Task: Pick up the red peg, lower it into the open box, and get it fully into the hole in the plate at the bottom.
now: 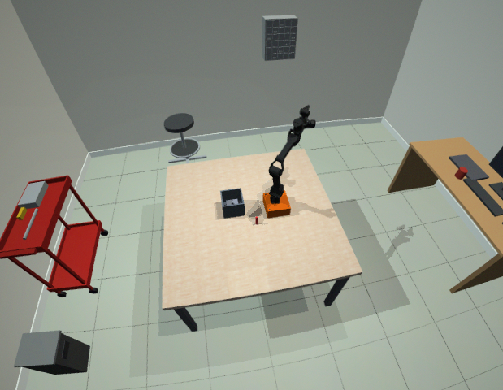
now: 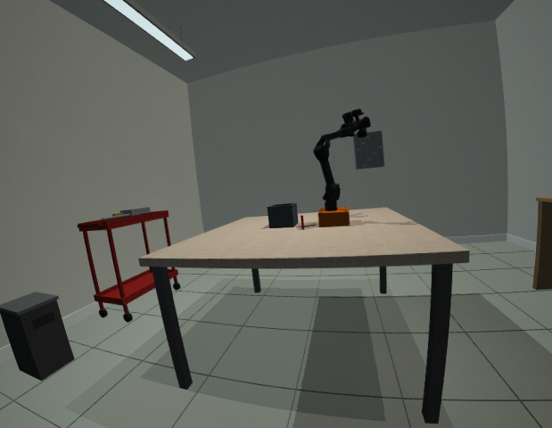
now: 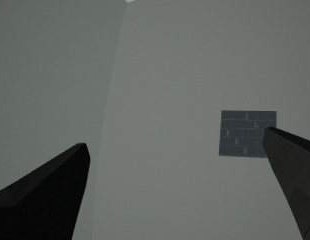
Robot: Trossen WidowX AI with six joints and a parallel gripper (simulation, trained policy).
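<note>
My gripper tip is 62 cm above the red peg, 47 cm to the right of it and 36 cm short of it. The rest, counted from my gripper tip: grey plate (62 cm below, 54 cm ahead, 33 cm to the left).
</note>
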